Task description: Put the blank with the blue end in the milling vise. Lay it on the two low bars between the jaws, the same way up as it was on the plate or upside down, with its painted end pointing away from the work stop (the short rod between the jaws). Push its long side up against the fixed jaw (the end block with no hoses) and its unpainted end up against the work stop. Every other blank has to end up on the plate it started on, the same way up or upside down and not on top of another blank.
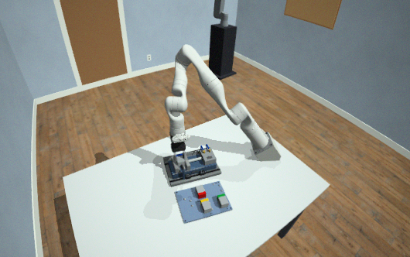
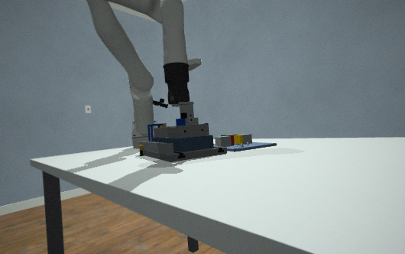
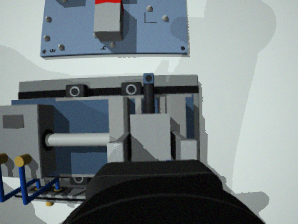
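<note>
The blue-ended blank is 20 mm below my hand. From my hand the other things lie so: red-ended blank 190 mm to the left, 90 mm below, 20 mm ahead; then blue plate 230 mm to the left, 120 mm below, 30 mm ahead; then milling vise 80 mm below, 60 mm behind, 30 mm to the left.
</note>
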